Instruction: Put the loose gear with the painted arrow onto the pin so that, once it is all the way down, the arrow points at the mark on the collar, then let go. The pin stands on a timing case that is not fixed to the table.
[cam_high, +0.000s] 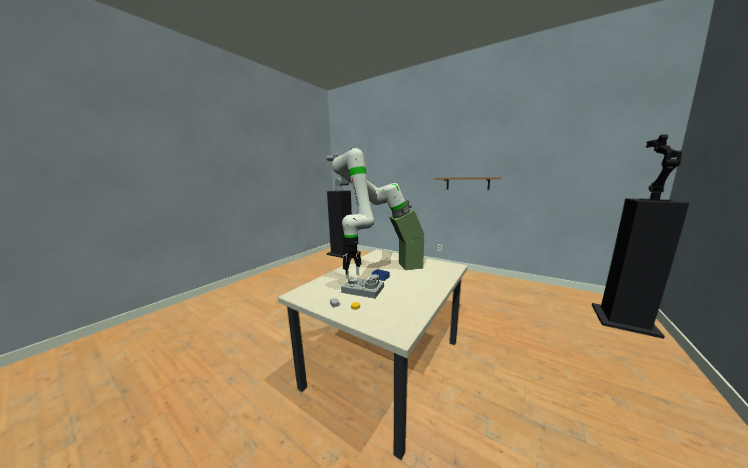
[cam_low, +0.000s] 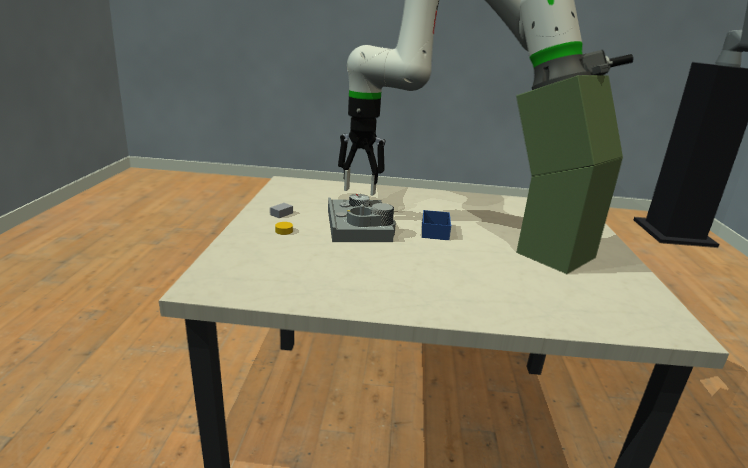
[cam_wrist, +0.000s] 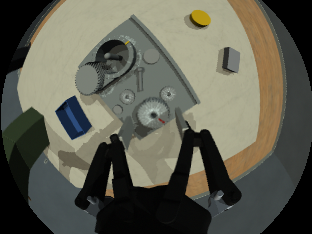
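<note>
The grey gear lies 5 cm below my hand. From my hand the other things lie so: grey block: 24 cm ahead, 4 cm to the left, 9 cm below; blue bin: 24 cm behind, 8 cm to the left, 9 cm below; thin pin: 1 cm ahead, 8 cm to the left, 6 cm below.
</note>
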